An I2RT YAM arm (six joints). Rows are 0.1 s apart.
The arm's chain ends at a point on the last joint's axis. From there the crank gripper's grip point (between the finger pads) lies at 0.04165 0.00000 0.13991 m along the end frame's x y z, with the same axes.
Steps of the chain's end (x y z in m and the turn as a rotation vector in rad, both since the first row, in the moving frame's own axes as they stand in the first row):
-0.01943 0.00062 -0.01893 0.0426 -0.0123 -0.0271
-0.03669 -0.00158 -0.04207 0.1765 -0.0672 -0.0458
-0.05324 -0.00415 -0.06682 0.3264 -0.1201 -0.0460
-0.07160 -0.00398 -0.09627 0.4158 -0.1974 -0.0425
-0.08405 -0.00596 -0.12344 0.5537 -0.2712 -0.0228
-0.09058 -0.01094 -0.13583 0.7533 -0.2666 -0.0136
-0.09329 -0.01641 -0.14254 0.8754 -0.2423 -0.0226
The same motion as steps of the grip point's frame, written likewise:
-0.02125 -0.00645 -0.01858 0.0426 -0.0123 -0.0271
-0.04673 -0.02805 -0.04194 0.1765 -0.0672 -0.0458
-0.07108 -0.05119 -0.07060 0.3264 -0.1201 -0.0460
-0.10029 -0.06292 -0.10326 0.4158 -0.1974 -0.0425
-0.12198 -0.08211 -0.13886 0.5537 -0.2712 -0.0228
-0.12612 -0.10970 -0.16841 0.7533 -0.2666 -0.0136
-0.12516 -0.12730 -0.18802 0.8754 -0.2423 -0.0226

